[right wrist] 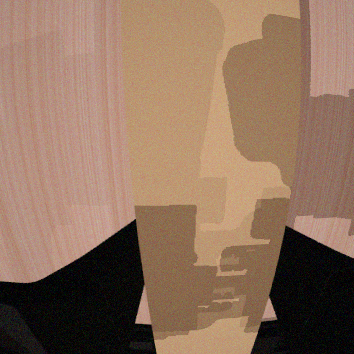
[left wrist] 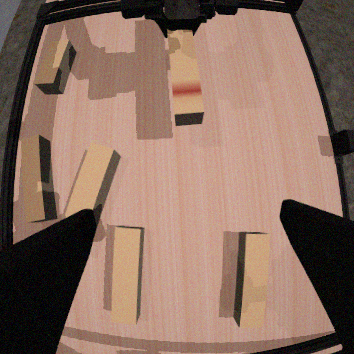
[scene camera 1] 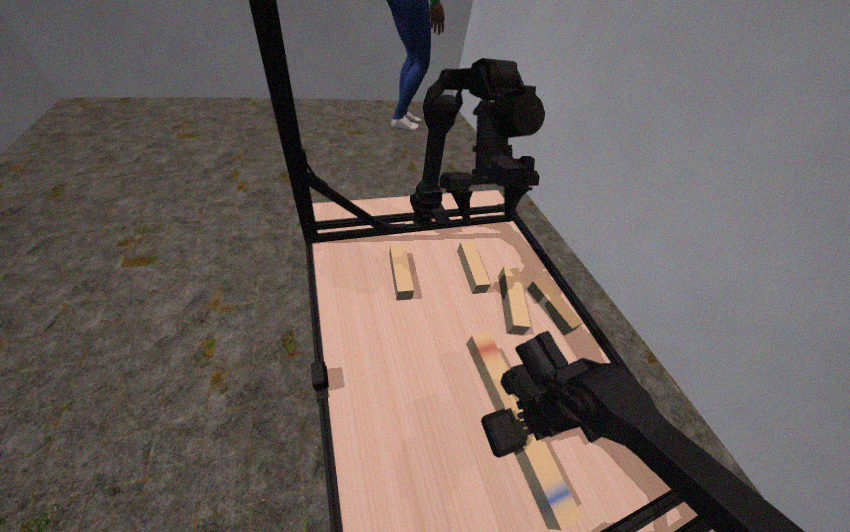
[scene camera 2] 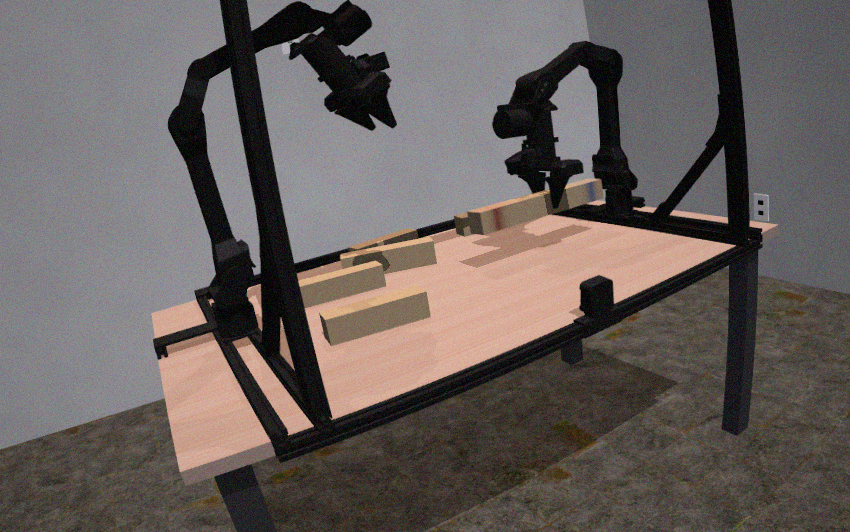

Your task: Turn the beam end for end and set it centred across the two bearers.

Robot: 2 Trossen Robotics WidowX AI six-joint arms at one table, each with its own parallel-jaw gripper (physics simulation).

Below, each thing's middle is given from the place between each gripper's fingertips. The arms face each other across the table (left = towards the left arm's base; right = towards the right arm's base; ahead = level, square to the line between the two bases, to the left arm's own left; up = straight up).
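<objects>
The beam (scene camera 1: 552, 496) is 2 cm to the left of my right hand and 1 cm above my right hand.
As for my left gripper, it's 2 cm past the beam, 32 cm to the left of the beam and 21 cm above the beam.
</objects>
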